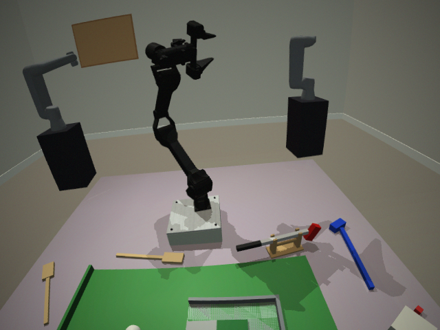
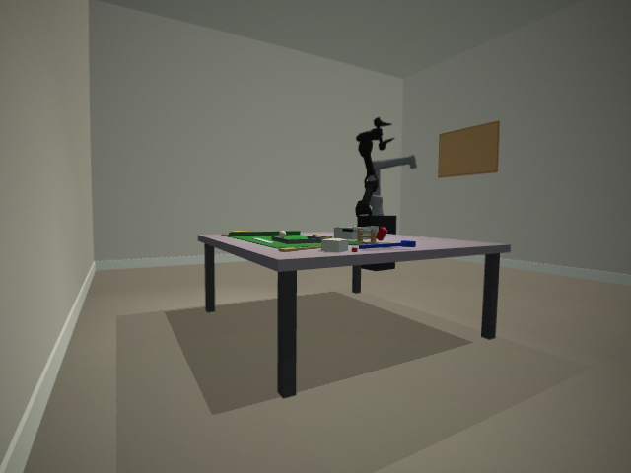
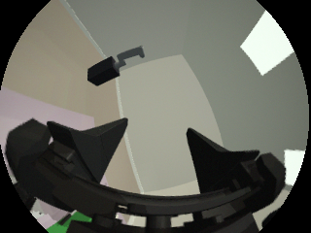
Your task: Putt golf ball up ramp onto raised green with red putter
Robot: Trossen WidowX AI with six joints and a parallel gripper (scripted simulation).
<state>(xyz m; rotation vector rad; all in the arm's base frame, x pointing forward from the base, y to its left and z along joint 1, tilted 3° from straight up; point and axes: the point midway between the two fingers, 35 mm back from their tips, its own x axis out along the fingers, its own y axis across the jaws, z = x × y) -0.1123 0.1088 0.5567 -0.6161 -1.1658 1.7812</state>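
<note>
Now: the red putter 35 cm ahead of my gripper tip, 13 cm to the left of it and 58 cm below it. The rest, counted from my gripper tip: blue putter: 42 cm ahead, 36 cm to the left, 62 cm below; wooden rack: 35 cm ahead, 15 cm to the left, 61 cm below; green mat: 59 cm ahead, 19 cm to the right, 64 cm below.
</note>
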